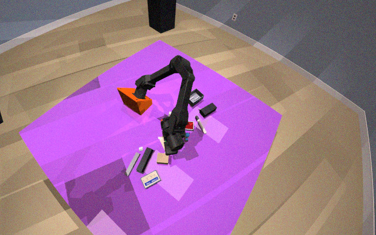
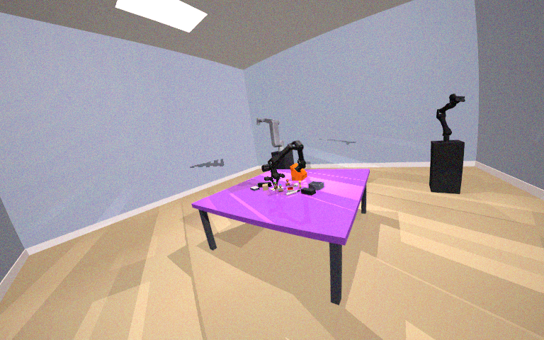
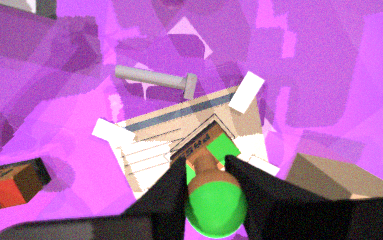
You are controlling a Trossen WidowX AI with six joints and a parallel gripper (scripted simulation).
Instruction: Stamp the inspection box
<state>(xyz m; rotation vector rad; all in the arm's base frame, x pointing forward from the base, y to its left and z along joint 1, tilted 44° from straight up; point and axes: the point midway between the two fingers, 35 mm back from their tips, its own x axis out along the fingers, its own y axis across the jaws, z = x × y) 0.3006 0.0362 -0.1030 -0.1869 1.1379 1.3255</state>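
My gripper tip is now right at the green-knobbed PASS stamp. Round my gripper tip: tan block (5 cm ahead, 9 cm to the right); blue-knobbed stamp (5 cm ahead, 10 cm to the left); cream card (1 cm behind, 3 cm below).
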